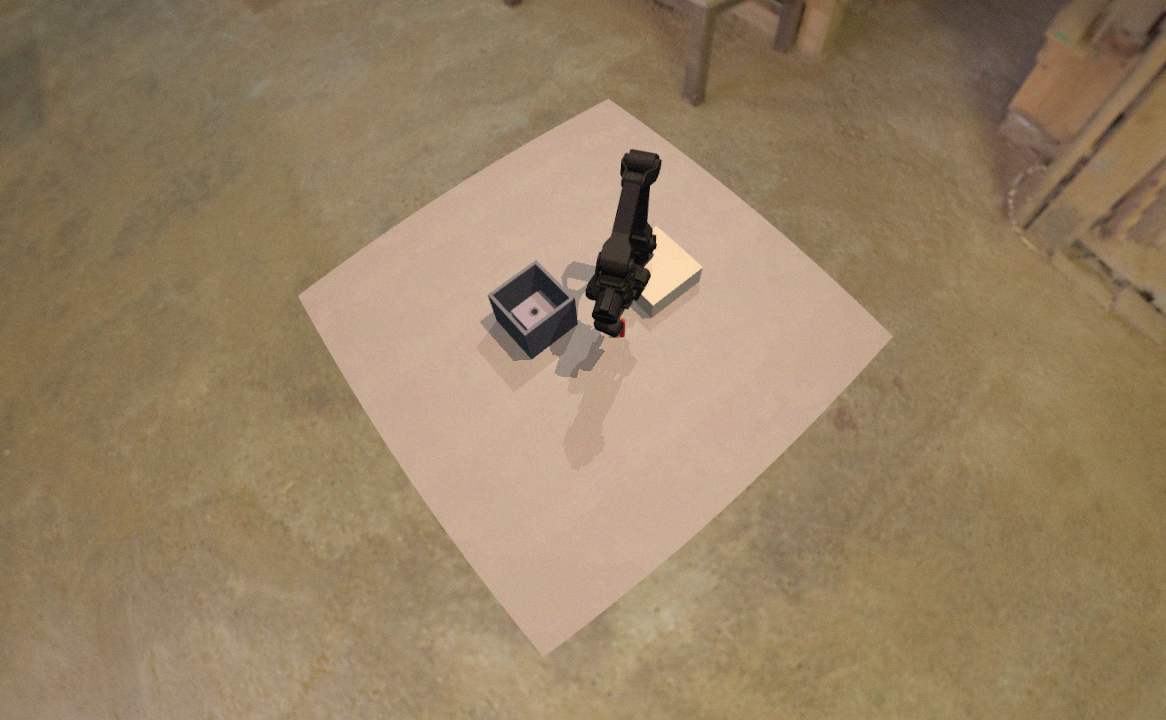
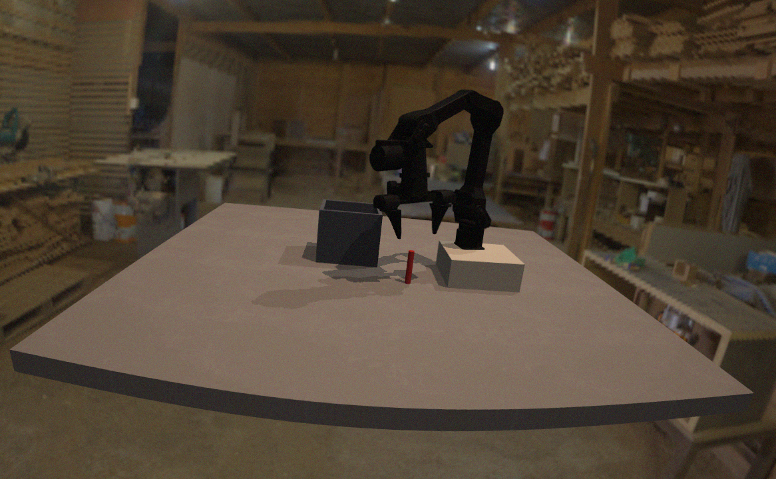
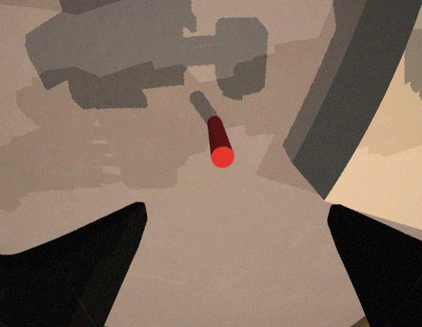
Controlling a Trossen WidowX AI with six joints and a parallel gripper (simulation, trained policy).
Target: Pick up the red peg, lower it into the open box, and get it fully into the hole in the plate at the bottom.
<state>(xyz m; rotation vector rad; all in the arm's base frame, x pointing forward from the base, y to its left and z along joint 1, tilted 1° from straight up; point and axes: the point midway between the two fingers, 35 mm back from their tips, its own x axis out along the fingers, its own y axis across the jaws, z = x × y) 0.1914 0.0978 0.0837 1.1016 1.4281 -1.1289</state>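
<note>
My gripper tip is 8 cm above the red peg, 1 cm to the left of it and 1 cm short of it. The rest, counted from my gripper tip: plate: 22 cm to the right, 12 cm ahead, 7 cm below.
</note>
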